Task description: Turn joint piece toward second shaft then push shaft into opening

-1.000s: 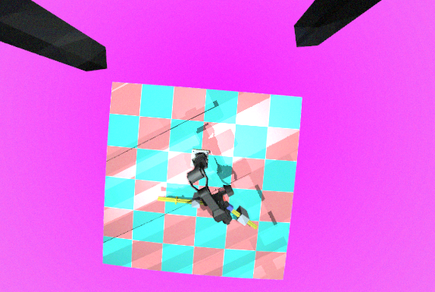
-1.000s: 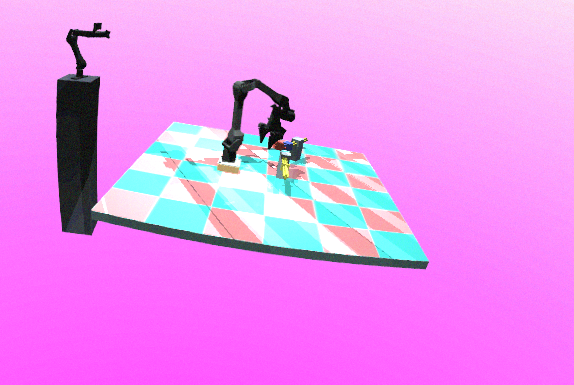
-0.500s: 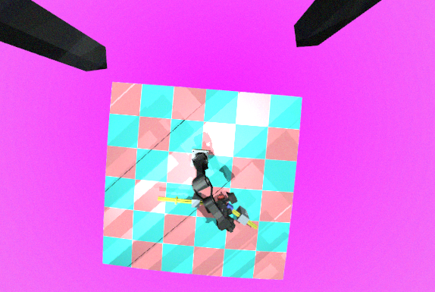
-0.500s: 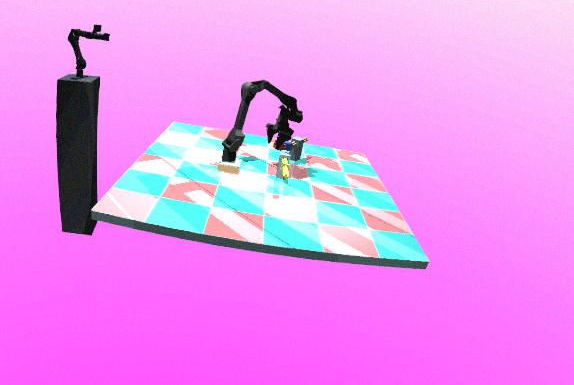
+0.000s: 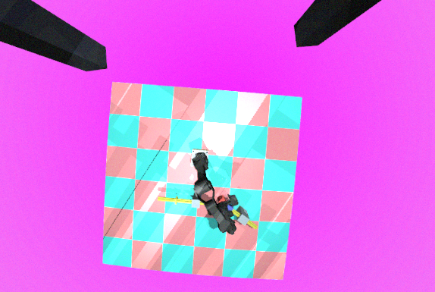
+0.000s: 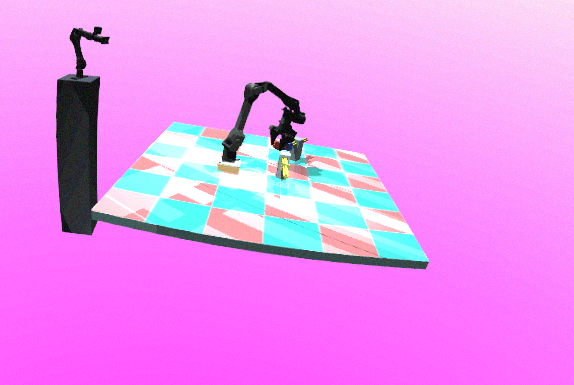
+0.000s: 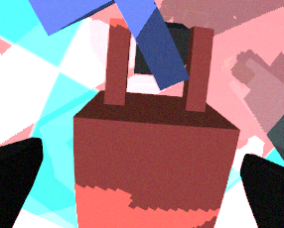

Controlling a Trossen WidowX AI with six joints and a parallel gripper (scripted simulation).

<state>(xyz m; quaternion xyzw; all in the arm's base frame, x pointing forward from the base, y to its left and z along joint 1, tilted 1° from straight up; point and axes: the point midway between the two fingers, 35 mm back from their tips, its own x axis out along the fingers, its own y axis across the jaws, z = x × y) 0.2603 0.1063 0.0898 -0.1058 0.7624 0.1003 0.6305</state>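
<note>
The red joint piece lies 2 cm ahead of my gripper tip and 1 cm above it.
</note>
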